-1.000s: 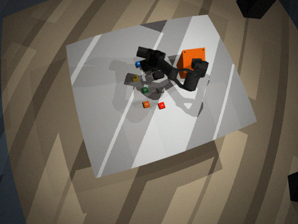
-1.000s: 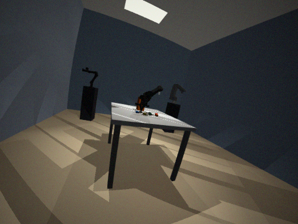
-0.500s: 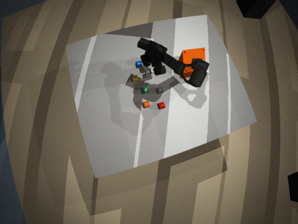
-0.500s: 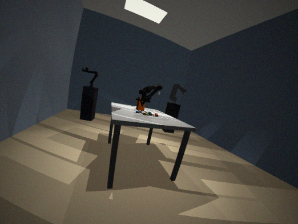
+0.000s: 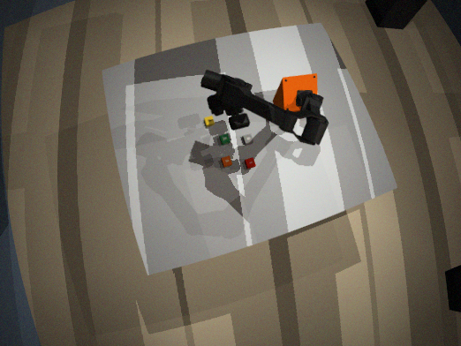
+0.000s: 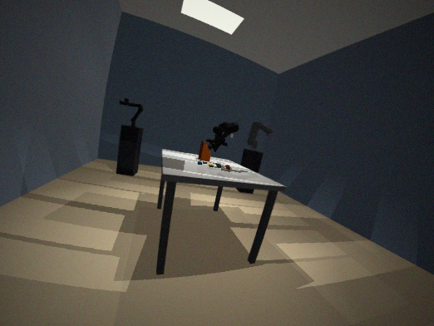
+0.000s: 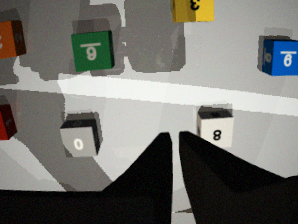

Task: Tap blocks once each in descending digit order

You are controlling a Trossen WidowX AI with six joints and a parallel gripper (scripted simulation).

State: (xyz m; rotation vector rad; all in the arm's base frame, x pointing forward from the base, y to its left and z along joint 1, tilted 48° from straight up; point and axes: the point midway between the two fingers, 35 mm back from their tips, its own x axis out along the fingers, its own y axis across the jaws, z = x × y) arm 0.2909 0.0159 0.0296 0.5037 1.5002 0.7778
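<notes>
Now: the green block 120 mm below my gripper tip, 60 mm to the left of it and 20 mm ahead of it. Round my gripper tip: grey block (120 mm below, 70 mm to the left, 60 mm behind); then yellow block (120 mm below, 70 mm ahead, 20 mm to the right); then white block (120 mm below, 60 mm to the right, 40 mm behind).
</notes>
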